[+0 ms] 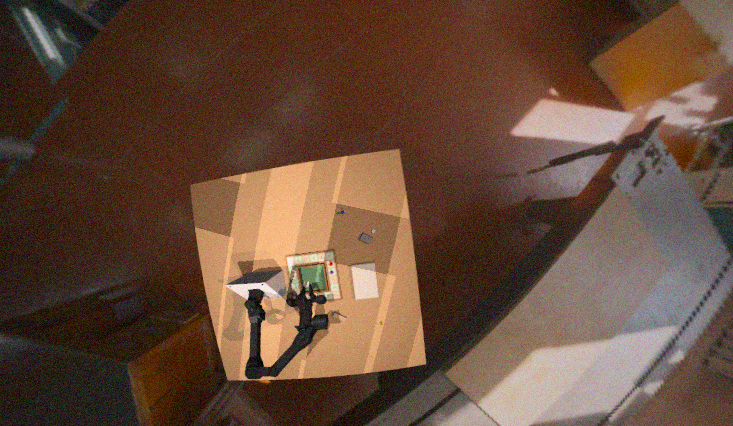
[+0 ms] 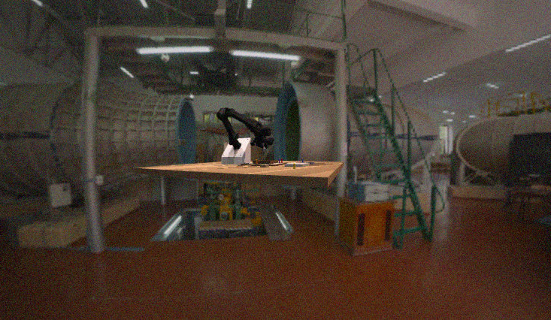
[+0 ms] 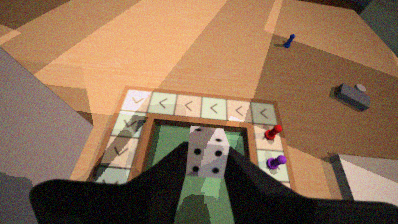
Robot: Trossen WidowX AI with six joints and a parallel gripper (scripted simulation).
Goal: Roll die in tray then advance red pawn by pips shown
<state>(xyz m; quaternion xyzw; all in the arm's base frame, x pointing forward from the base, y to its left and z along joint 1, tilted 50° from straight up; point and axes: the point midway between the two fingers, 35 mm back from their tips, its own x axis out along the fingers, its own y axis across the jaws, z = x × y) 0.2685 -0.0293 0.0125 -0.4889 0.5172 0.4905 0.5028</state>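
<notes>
Now: gripper tip right at the die. From my gripper tip the other things lie so: red pawn: 120 mm ahead, 70 mm to the left, 100 mm below; then purple pawn: 110 mm ahead, 20 mm to the left, 100 mm below; then green tray: 120 mm below.
</notes>
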